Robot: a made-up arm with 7 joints.
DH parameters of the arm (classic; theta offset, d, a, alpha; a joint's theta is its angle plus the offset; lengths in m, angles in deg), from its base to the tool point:
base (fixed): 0 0 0 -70
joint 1: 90 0 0 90
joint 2: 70 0 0 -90
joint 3: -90 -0.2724 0.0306 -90
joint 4: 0 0 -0.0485 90
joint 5: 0 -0.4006 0 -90
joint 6: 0 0 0 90
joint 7: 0 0 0 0
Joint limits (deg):
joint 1: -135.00..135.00
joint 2: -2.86..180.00
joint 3: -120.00..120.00
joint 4: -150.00..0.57
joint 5: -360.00..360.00
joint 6: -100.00..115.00
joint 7: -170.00..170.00
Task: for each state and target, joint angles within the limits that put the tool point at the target. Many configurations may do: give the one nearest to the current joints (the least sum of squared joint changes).
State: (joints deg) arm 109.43 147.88 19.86 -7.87 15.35 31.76 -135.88
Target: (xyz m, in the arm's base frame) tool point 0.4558 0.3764 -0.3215
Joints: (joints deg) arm 119.07 172.03 24.20 -27.13 15.35 31.76 -135.88
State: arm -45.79 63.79 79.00 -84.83 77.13 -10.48 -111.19
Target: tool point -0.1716 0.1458 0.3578
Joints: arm -46.43 88.24 77.27 -118.85 77.13 -10.48 -111.19
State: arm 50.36 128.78 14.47 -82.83 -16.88 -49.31 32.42
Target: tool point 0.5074 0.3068 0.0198
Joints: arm 53.49 142.52 20.92 -72.29 -16.88 -49.31 32.42
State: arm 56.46 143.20 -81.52 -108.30 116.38 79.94 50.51
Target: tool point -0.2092 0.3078 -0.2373
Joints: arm 50.11 118.64 -73.53 -114.56 116.38 79.94 50.51
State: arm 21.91 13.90 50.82 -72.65 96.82 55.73 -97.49
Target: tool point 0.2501 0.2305 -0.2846
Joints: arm 24.16 -2.02 27.27 -114.07 96.82 55.73 -97.49
